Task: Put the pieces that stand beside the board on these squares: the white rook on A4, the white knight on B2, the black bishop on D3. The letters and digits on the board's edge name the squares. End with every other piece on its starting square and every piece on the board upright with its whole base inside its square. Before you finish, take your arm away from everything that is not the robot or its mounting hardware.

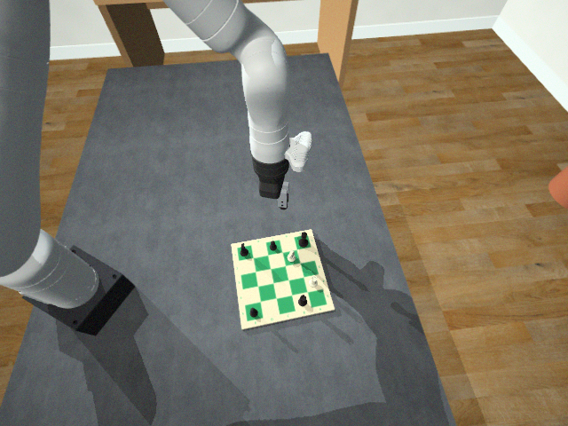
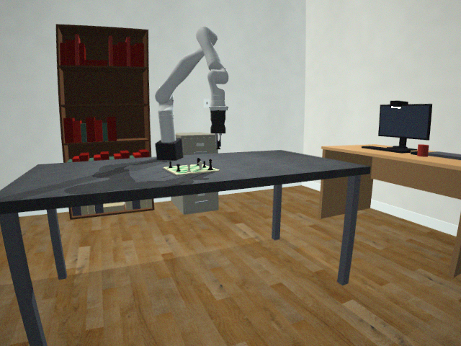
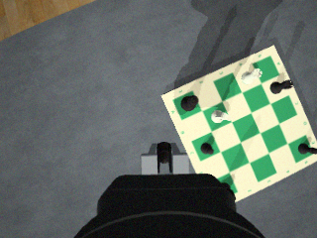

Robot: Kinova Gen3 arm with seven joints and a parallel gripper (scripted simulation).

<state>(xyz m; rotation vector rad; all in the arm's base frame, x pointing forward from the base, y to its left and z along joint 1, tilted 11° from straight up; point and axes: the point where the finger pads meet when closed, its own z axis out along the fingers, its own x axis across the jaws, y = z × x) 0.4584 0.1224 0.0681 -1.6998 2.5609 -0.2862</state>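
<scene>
The chessboard lies 140 mm to the right of my hand, 130 mm below it and 40 mm behind it. The rest, counted from my hand: black bishop 10 mm below.
</scene>
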